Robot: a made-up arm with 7 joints. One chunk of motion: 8 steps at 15 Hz.
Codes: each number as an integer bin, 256 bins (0 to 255) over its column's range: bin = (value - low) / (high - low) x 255, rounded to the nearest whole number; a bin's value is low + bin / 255 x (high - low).
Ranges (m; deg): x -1.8..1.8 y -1.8..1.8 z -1.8..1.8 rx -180..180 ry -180..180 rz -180..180
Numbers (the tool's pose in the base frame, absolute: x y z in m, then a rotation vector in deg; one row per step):
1: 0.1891 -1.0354 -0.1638 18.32 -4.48 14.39
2: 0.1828 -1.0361 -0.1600 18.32 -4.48 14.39
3: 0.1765 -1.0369 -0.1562 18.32 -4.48 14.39
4: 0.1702 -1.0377 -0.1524 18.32 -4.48 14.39
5: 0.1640 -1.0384 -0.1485 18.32 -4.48 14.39
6: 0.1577 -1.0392 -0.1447 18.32 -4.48 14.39
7: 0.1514 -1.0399 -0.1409 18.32 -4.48 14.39
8: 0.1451 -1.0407 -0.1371 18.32 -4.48 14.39
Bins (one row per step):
1: 141 54 116 140 124 138
2: 140 54 116 140 124 138
3: 140 54 116 140 124 138
4: 140 54 117 140 124 138
5: 139 54 117 140 124 138
6: 139 54 117 140 124 138
7: 138 54 118 140 124 138
8: 138 54 118 140 124 138

